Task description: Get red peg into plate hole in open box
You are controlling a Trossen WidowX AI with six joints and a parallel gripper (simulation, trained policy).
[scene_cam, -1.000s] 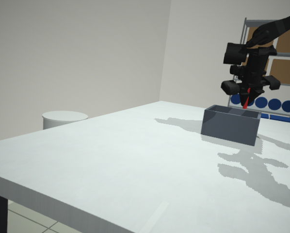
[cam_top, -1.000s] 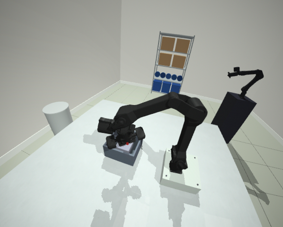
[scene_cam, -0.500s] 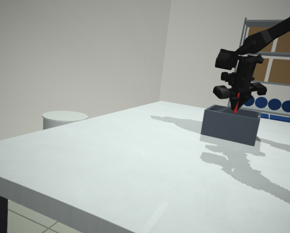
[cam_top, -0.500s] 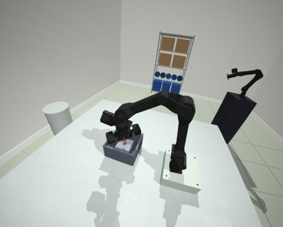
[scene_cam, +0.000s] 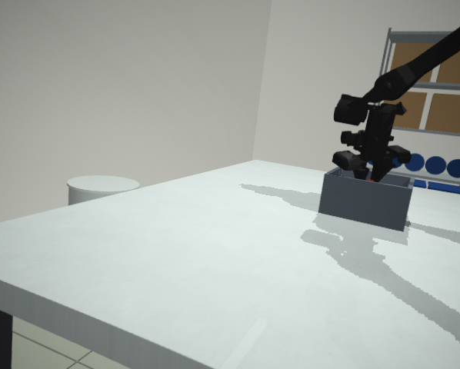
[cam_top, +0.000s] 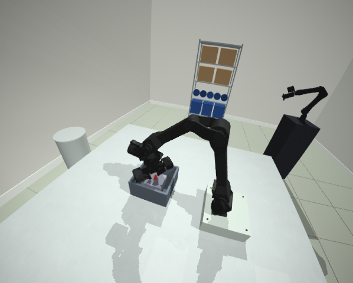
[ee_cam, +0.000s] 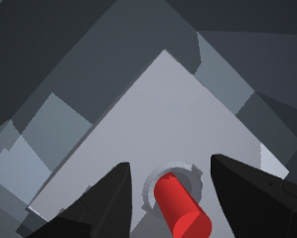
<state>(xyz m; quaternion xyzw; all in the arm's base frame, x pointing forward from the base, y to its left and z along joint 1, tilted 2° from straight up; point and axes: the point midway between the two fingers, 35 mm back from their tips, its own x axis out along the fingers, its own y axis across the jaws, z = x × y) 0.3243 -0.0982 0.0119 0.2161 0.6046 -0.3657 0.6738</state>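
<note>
My gripper tip is 10 mm past the red peg and 10 mm to the right of it. Round my gripper tip: grey box: 10 mm behind, 10 mm to the left, 40 mm below.
</note>
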